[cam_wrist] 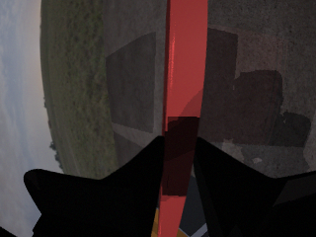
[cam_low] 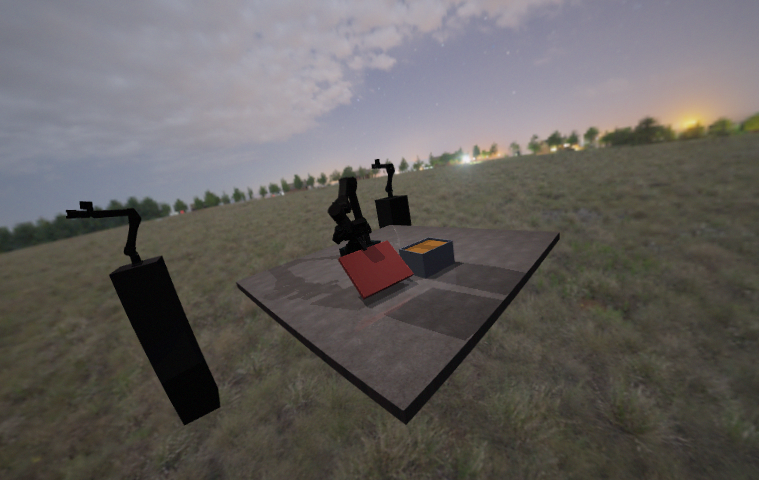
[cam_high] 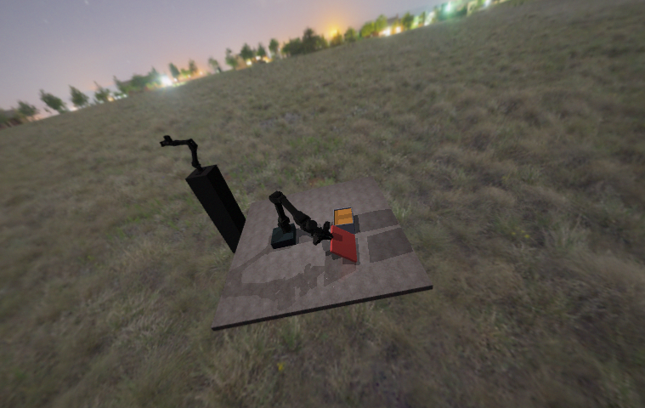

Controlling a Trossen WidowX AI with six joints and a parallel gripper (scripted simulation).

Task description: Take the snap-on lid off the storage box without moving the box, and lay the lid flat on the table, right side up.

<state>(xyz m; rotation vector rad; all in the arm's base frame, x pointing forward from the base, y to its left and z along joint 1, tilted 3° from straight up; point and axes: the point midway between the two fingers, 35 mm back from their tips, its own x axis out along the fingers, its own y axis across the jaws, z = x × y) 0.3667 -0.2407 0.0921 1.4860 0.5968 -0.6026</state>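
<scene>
Now: gripper tip 7 cm short of the red lid and 5 cm above it. The rest, counted from my gripper tip: grey storage box (7 cm ahead, 27 cm to the left, 10 cm below).
</scene>
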